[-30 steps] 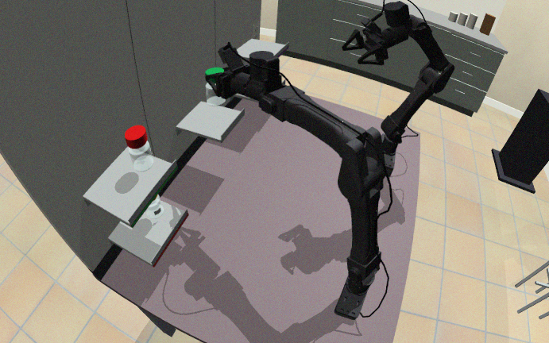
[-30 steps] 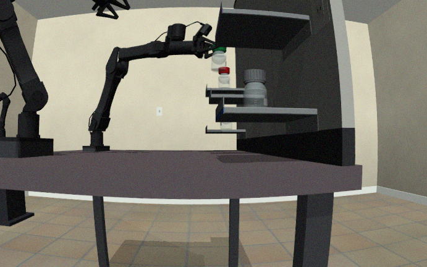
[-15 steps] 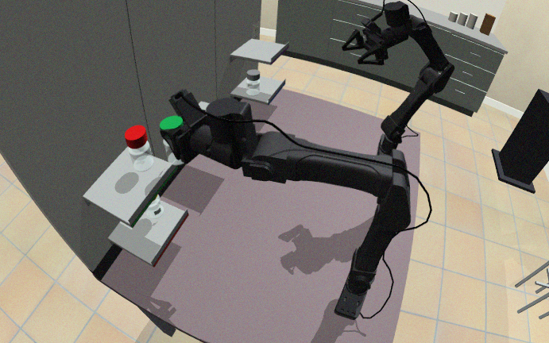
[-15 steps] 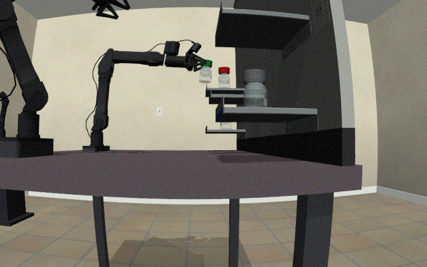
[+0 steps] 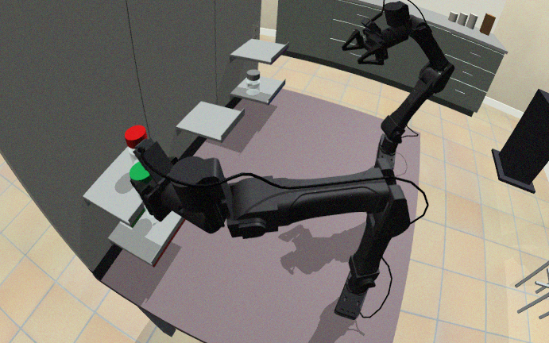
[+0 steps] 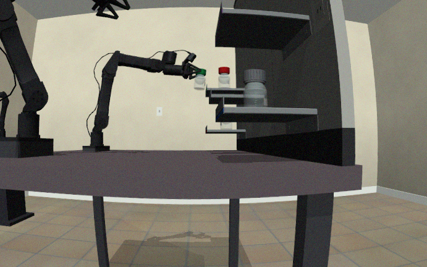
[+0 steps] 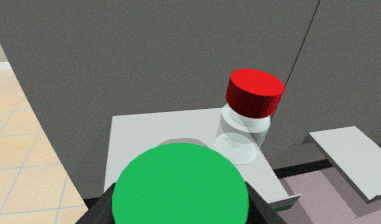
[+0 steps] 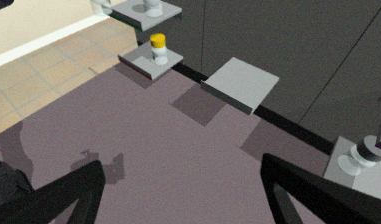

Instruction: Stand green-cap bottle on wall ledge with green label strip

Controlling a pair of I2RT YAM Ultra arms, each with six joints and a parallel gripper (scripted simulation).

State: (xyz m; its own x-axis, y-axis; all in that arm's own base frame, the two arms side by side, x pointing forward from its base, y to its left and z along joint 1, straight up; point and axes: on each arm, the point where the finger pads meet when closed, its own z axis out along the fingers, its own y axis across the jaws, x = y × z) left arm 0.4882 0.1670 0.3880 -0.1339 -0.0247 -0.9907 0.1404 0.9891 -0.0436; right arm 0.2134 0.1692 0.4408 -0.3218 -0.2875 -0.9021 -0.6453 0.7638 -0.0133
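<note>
The red-capped bottle is 110 mm ahead of my left hand, 100 mm to the right of it and 60 mm below it. From my left hand the other things lie so: grey-capped bottle (110 mm ahead, 780 mm to the right, 250 mm below); green-capped bottle (50 mm below).
</note>
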